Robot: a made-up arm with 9 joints.
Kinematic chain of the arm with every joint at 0, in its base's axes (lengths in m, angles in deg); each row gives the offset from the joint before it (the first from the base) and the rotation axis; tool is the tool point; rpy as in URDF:
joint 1: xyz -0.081 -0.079 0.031 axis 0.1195 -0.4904 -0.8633
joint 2: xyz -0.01 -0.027 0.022 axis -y
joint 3: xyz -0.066 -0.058 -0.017 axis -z
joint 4: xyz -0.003 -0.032 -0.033 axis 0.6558 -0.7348 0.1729
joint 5: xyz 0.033 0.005 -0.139 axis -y
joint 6: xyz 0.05 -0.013 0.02 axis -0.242 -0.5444 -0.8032
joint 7: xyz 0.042 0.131 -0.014 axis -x
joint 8: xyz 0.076 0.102 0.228 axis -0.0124 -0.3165 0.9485
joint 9: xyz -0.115 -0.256 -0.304 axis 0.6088 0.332 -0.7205
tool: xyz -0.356 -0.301 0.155 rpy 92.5 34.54 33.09
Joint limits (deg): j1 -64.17..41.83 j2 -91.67..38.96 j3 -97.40..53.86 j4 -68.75..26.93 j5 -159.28..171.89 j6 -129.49..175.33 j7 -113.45..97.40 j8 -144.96..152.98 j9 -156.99..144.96
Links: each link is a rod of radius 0.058 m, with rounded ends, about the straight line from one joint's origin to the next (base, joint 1, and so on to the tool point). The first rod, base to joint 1, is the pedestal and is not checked.
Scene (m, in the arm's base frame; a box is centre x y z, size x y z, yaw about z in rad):
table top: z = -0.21
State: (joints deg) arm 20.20 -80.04 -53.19 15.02 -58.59 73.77 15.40 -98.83 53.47
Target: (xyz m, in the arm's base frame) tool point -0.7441 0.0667 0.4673
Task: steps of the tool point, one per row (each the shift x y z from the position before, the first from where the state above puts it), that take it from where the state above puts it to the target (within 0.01 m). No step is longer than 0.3 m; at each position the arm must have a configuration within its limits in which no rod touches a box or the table.
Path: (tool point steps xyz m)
1: -0.1676 -0.1508 0.1152
2: -0.1237 -0.2019 0.0728
3: -0.0618 -0.2290 0.0314
4: 0.0095 -0.2281 -0.0035

